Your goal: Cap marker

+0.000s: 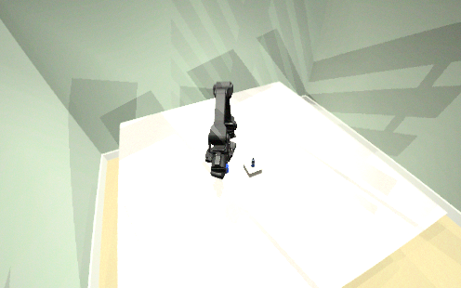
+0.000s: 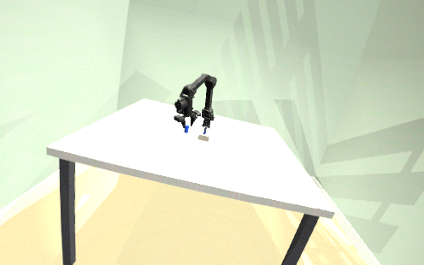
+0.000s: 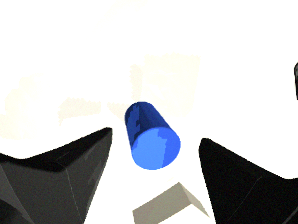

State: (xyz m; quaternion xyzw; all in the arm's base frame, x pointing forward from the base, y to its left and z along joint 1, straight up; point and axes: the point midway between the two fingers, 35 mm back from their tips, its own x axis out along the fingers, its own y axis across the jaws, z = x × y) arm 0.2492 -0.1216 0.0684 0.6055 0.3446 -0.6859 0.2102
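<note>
Right now the blue cap is 1 cm below my gripper tip. From my gripper tip the other things lie so: pale holder block: 5 cm ahead, 12 cm to the left, 2 cm below.
</note>
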